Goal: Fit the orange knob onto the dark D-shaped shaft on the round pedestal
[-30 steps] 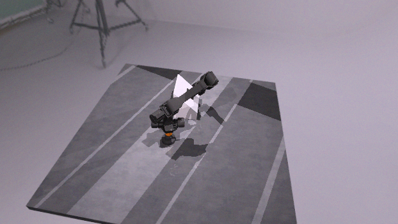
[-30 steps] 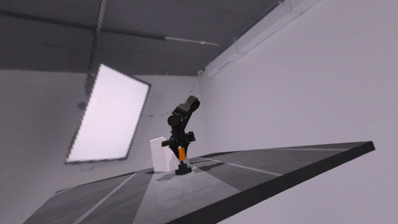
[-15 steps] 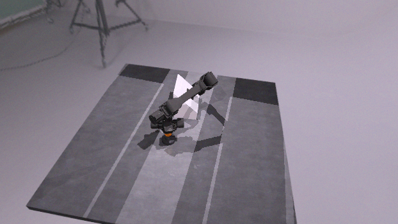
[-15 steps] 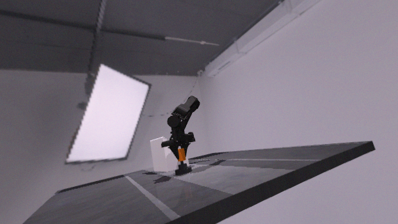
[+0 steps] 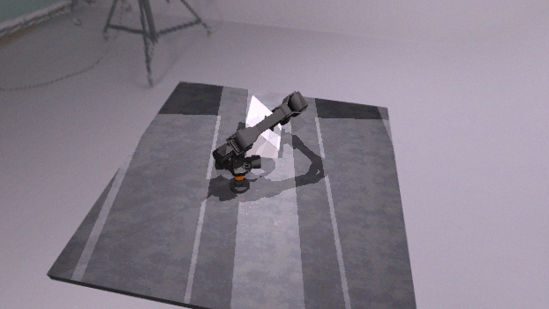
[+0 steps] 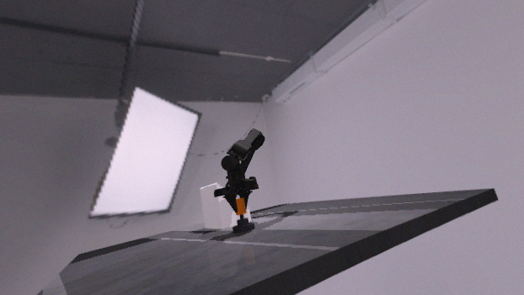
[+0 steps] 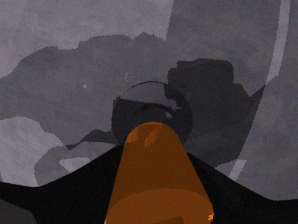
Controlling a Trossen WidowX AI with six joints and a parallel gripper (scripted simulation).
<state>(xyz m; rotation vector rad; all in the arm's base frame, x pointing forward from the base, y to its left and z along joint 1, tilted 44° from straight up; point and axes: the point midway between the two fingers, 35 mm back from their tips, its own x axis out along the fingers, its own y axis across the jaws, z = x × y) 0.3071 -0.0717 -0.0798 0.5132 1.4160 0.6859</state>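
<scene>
My gripper tip is now 4 cm above the dark pedestal. From my gripper tip the other things lie so: orange knob 2 cm above.
</scene>
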